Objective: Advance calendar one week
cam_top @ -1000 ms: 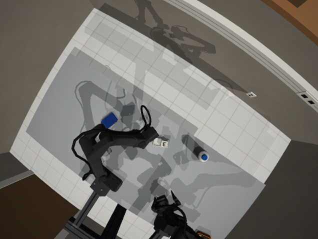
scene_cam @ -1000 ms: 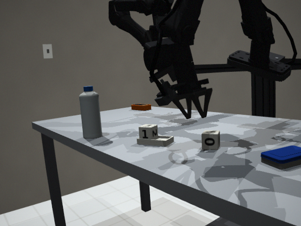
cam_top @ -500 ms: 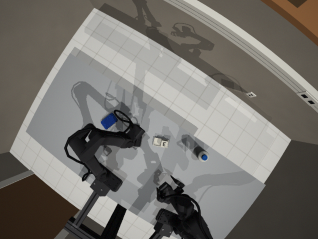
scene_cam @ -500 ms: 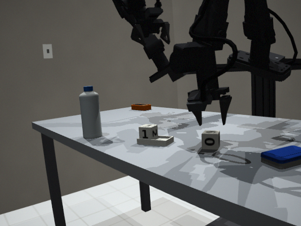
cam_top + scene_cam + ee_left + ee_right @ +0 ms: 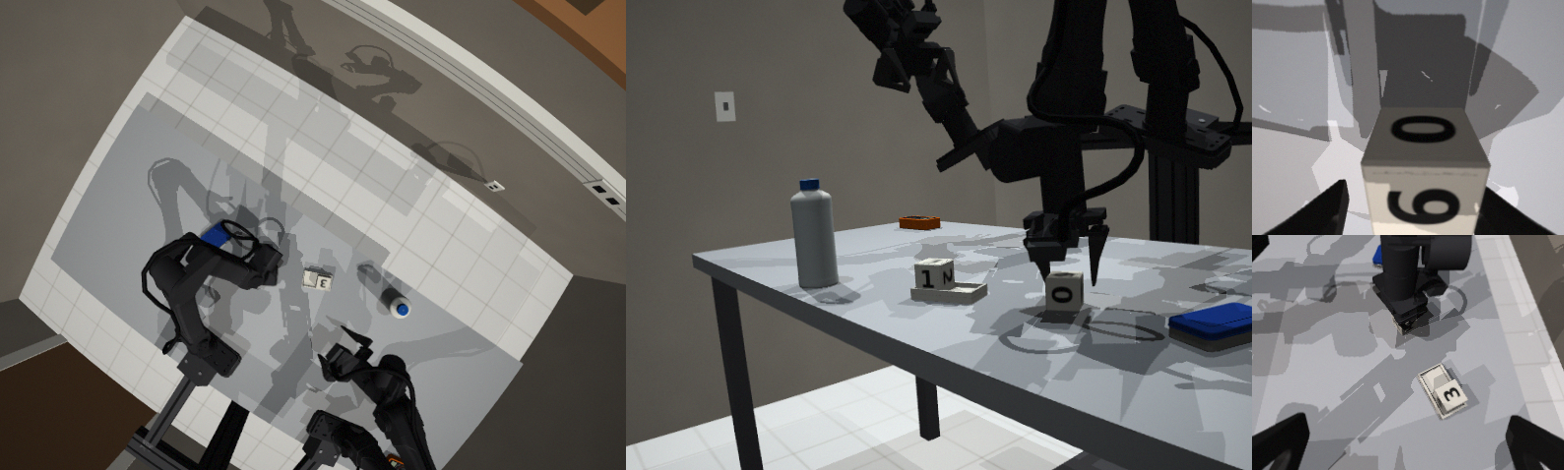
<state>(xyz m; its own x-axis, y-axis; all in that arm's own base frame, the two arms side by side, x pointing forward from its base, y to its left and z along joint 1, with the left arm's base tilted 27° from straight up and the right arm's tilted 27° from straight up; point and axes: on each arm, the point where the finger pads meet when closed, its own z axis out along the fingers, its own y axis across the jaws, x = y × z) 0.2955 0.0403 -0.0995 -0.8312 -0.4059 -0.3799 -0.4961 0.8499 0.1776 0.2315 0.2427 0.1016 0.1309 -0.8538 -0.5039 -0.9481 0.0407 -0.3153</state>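
Right now my left hand is 80 mm short of the calendar tray, 170 mm to the left of it and 30 mm above it. The rest, counted from my left hand: blue box 10 mm behind, 210 mm to the left, 20 mm below; then white bottle 180 mm ahead, 420 mm to the right, 50 mm above; then orange box 370 mm behind, 880 mm to the right, 20 mm below.
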